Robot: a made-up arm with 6 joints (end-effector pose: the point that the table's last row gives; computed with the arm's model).
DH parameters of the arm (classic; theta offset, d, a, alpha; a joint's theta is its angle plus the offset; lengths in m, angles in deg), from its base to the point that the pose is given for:
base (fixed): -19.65 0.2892 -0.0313 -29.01
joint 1: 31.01 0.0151 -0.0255 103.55
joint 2: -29 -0.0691 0.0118 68.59
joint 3: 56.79 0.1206 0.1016 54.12
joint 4: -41.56 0.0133 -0.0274 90
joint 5: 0 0.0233 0.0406 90
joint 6: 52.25 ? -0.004 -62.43
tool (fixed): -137.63 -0.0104 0 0
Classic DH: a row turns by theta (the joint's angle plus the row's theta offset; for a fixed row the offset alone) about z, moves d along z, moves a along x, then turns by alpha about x.
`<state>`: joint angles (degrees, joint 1 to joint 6).
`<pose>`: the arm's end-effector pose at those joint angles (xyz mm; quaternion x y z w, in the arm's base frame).
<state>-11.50 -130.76 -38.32 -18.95 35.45 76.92</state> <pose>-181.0 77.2 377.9 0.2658 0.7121 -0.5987 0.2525</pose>
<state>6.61 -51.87 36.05 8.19 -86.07 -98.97</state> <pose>-126.9 -31.6 336.7 -0.1501 0.6355 0.7208 0.2324</pose>
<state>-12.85 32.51 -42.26 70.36 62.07 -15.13</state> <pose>68.2 6.1 159.1 -0.2652 0.0645 -0.8004 0.5337</pose>
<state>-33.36 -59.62 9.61 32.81 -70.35 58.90</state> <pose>-108.4 13.4 288.5 -0.3120 -0.6793 -0.2251 0.6249</pose>
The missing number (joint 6, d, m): 0.0233
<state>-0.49 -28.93 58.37 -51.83 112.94 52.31</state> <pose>-163.2 -98.6 274.9 -0.4650 0.3335 -0.3467 0.7432</pose>
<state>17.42 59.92 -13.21 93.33 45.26 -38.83</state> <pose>90.7 19.8 232.7 -0.1919 0.1254 -0.9251 0.3027</pose>
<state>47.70 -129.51 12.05 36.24 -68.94 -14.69</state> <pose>-12.9 -33.7 371.0 -0.2890 -0.5761 0.1533 0.7491</pose>
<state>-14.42 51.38 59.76 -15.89 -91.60 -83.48</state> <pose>-71.3 -25.5 196.3 -0.7375 0.3416 0.1570 0.5609</pose>
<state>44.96 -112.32 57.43 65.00 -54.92 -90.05</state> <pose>1.2 -11.9 366.2 -0.1619 0.9481 0.2683 0.0547</pose>
